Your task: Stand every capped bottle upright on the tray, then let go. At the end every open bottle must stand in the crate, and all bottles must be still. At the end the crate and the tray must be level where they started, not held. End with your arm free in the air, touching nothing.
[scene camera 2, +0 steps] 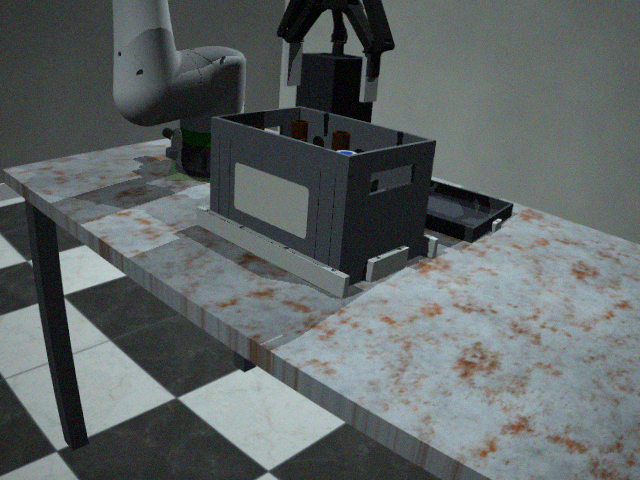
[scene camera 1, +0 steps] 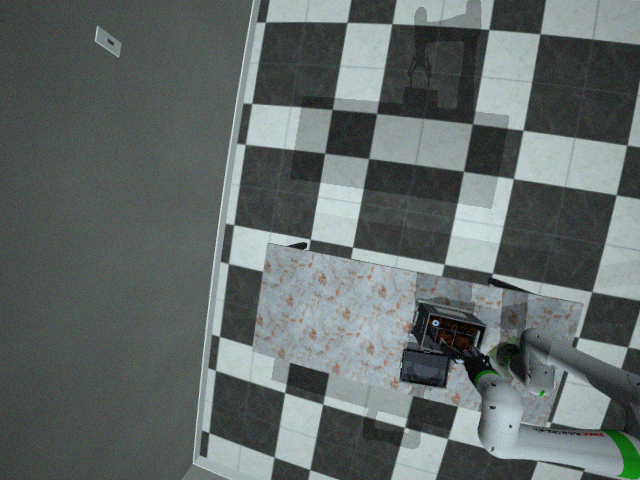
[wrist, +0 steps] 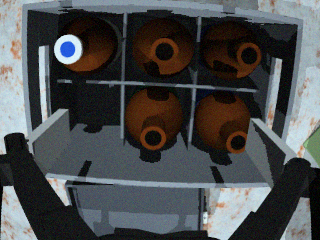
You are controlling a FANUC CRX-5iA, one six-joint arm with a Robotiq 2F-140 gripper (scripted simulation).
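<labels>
There is a dark tray that I can see in scene camera 1 [421,368], and scene camera 2 and the wrist view show it as well. On the tray, [wrist: 118,204] and [scene camera 2: 440,216] are the same spot.
</labels>
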